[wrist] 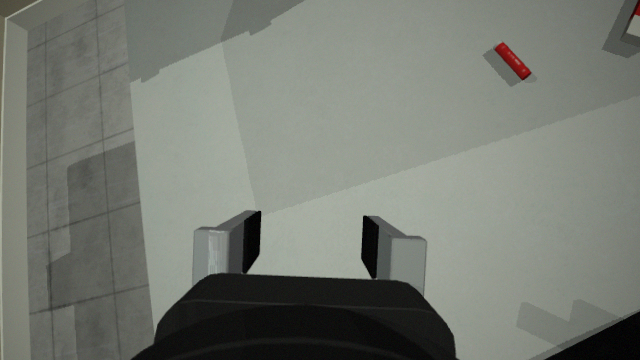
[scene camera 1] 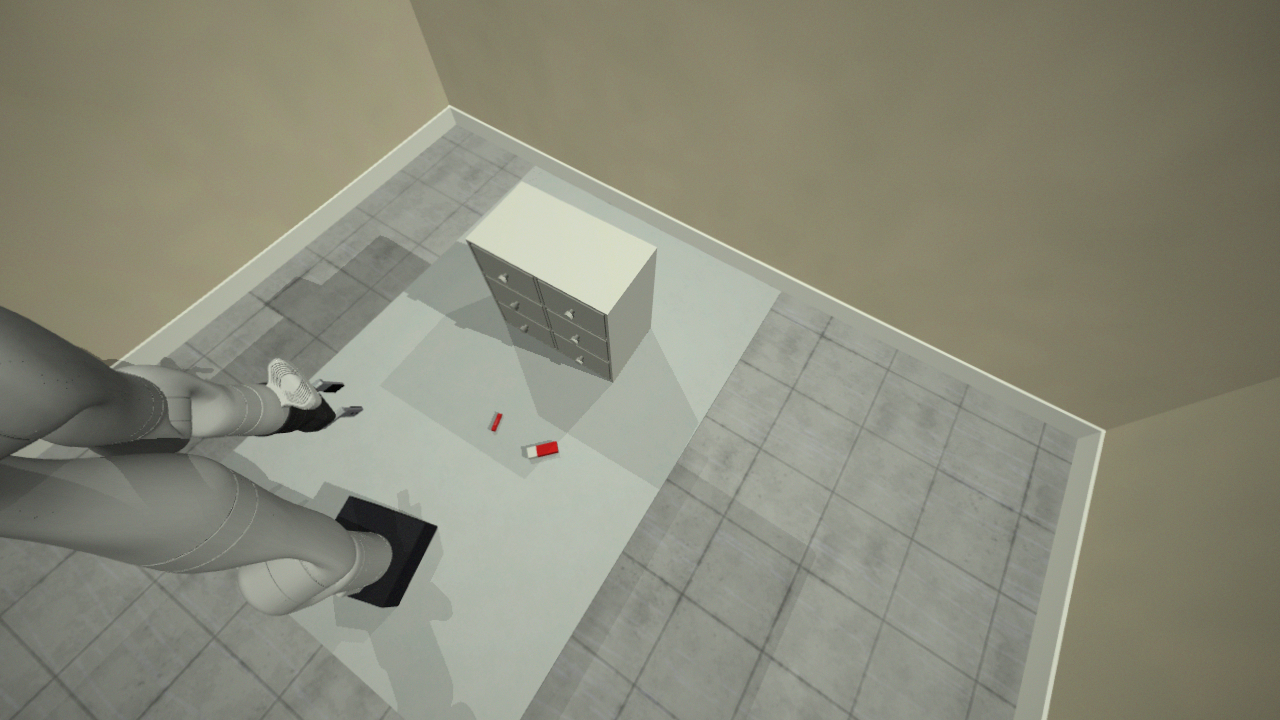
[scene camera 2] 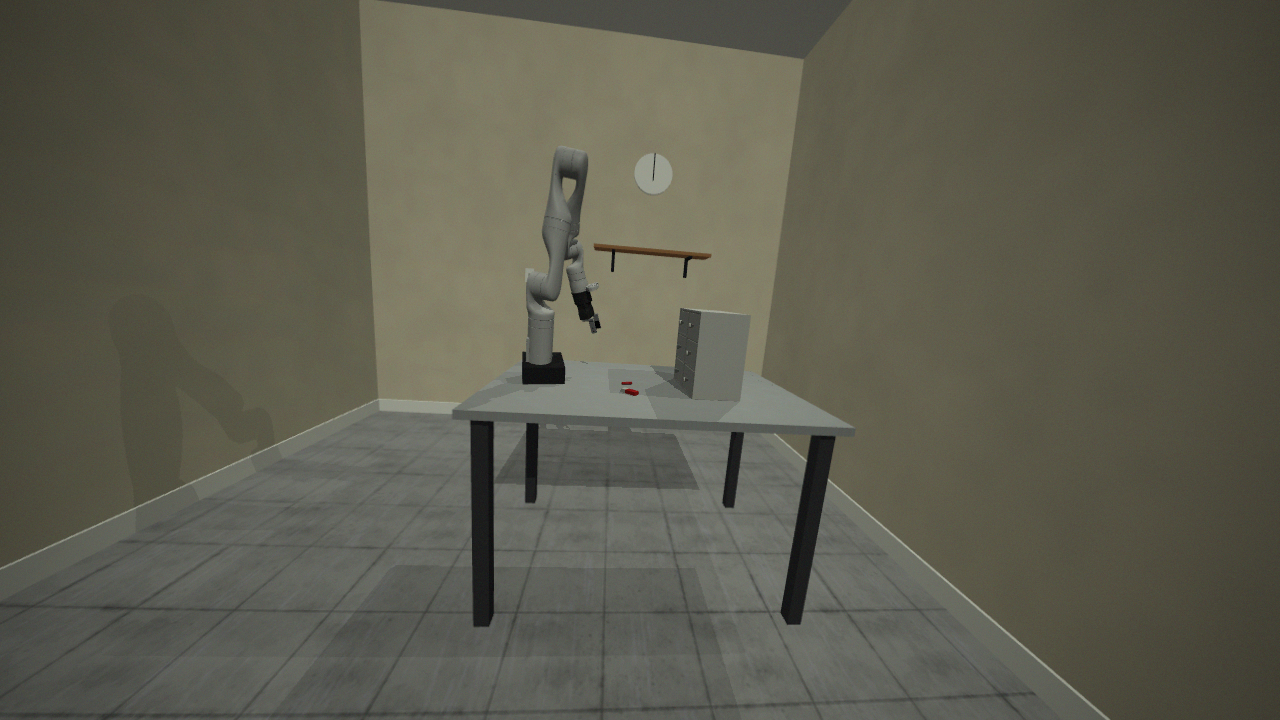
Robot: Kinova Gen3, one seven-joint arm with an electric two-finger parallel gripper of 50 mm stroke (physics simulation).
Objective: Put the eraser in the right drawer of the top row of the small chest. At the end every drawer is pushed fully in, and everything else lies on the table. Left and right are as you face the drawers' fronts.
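Places are measured from the arm's base along level axes (x right, y ahead, z up), in centimetres.
Pixels of known places: gripper, between the fingertips: (wrist: 311, 235) (scene camera 1: 348, 399) (scene camera 2: 596, 330); arm's base, origin of its link: (scene camera 1: 364, 559) (scene camera 2: 539, 359).
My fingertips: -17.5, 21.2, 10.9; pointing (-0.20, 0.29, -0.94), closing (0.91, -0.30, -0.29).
For each thing: its top centre in the pictures, then the offset to it from my fingertips, as dx, dy, dz. "spot": a spot on its surface instead.
- eraser, centre of its top: (scene camera 1: 542, 449) (scene camera 2: 629, 389) +31.7, +12.7, -17.4
- small chest, centre of its top: (scene camera 1: 561, 243) (scene camera 2: 711, 311) +20.4, +43.8, +12.4
- top row, a spot on its surface: (scene camera 1: 572, 308) spot: +28.3, +34.8, +7.8
- small red cylinder, centre of its top: (wrist: 512, 56) (scene camera 1: 496, 420) (scene camera 2: 627, 381) +18.9, +12.9, -17.6
The eraser (scene camera 1: 542, 449) (scene camera 2: 631, 392), a red block with a white end, lies flat on the table (scene camera 1: 572, 537) (scene camera 2: 653, 422); part of it shows at the top right corner of the wrist view (wrist: 635, 26). The small chest (scene camera 1: 562, 246) (scene camera 2: 718, 355) is light with grey fronts and has two columns of three drawers. All its drawers look pushed in. The right drawer of the top row (scene camera 1: 572, 308) shows its knob in scene camera 1. My gripper (scene camera 1: 343, 399) (scene camera 2: 595, 325) (wrist: 311, 235) is open and empty, high above the table, away from the eraser and the chest.
A small red cylinder (scene camera 1: 495, 421) (scene camera 2: 626, 383) (wrist: 513, 61) lies on the table near the eraser, on the side toward the gripper. The arm's black base (scene camera 1: 409, 559) (scene camera 2: 543, 369) stands on the table across from the drawer fronts. A wall shelf (scene camera 2: 651, 251) hangs behind.
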